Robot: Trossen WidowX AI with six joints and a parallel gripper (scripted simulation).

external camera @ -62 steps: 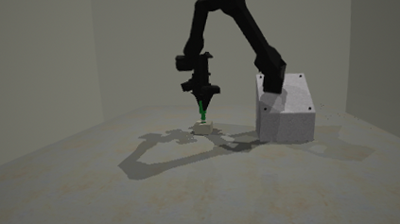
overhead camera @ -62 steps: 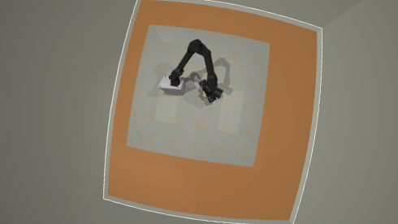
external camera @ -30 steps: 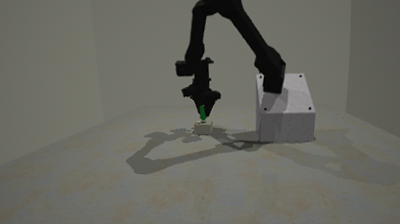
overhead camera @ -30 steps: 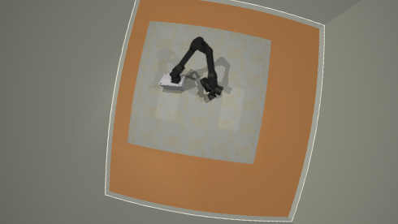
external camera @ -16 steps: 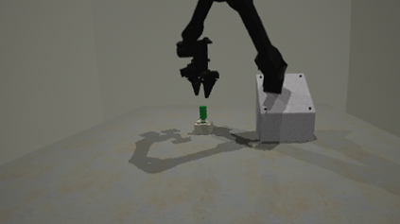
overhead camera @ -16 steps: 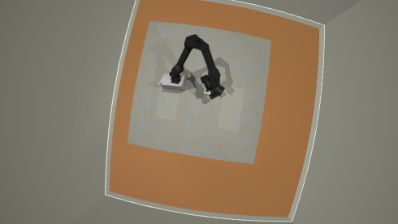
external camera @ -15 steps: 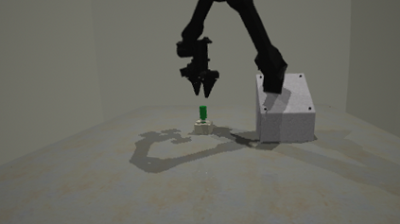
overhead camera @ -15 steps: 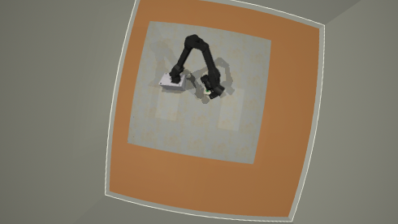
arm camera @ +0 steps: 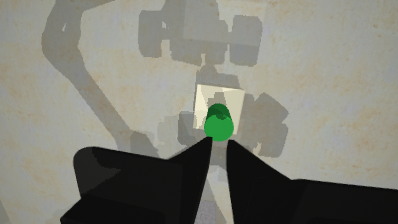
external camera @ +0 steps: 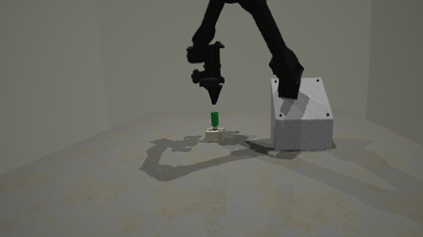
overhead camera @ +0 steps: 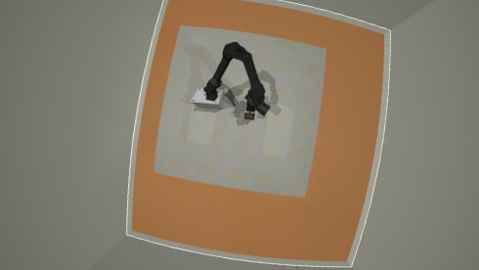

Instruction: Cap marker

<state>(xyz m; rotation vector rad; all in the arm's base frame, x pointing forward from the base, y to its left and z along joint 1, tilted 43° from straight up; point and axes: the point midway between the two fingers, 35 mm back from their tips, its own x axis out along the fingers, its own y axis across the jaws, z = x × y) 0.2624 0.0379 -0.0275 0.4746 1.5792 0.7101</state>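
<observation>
Right now the green cap is 5 cm below my gripper tip. From my gripper tip the other things lie so: cream holder block 12 cm below.
</observation>
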